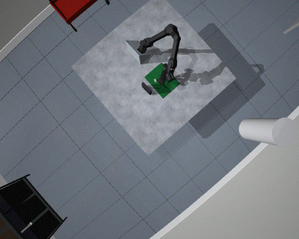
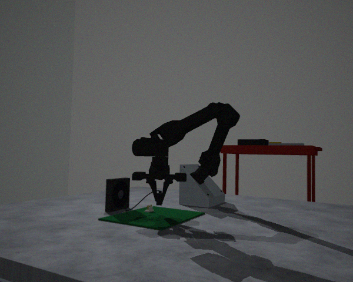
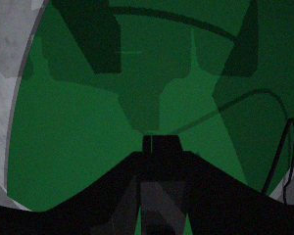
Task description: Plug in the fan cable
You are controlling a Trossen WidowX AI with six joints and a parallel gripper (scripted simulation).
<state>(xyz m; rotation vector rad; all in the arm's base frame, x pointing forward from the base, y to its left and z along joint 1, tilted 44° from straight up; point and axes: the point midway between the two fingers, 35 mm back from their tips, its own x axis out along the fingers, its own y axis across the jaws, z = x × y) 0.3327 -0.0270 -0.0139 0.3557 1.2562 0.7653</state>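
My gripper tip is 5 cm past the four-pin header, 6 cm to the left of it and 5 cm above it. The rest, counted from my gripper tip: black plug 1 cm behind, 1 cm above; black fan 5 cm behind, 19 cm to the right, 1 cm above; green board 1 cm to the right, 7 cm below.
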